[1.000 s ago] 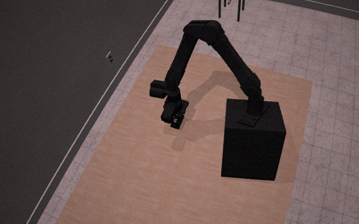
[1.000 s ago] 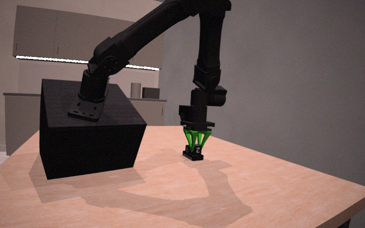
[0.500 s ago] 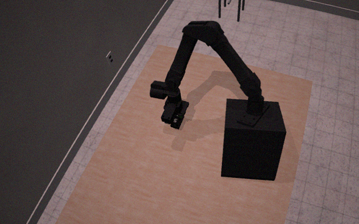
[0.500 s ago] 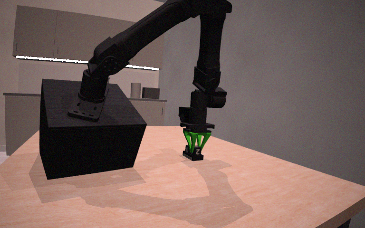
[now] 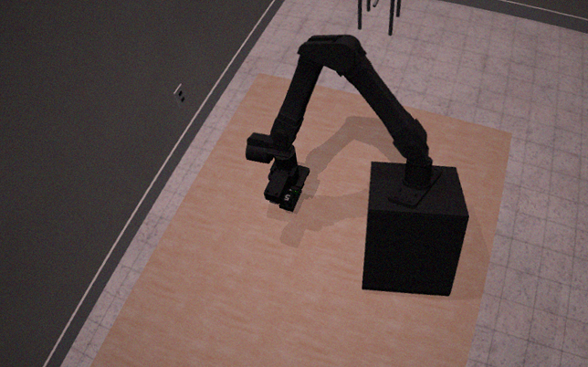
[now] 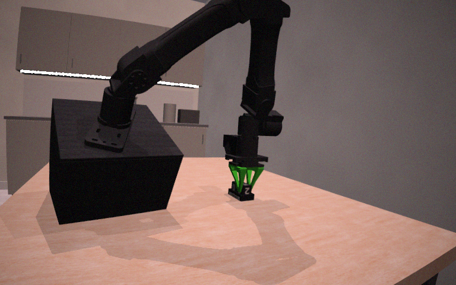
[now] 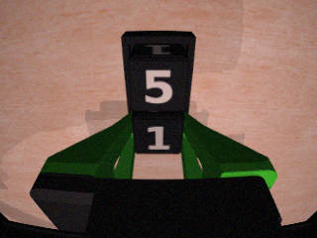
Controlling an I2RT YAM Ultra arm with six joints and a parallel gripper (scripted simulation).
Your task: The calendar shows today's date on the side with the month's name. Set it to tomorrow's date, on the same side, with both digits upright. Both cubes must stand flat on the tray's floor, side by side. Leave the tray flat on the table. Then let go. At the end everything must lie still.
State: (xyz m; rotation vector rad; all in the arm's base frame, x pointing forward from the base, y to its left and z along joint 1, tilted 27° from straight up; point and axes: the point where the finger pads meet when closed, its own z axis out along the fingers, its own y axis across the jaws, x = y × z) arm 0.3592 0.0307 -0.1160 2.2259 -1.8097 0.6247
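My gripper is now right at the black cube. The rest, counted from my hand: black tray: 2 cm to the left, 2 cm below.
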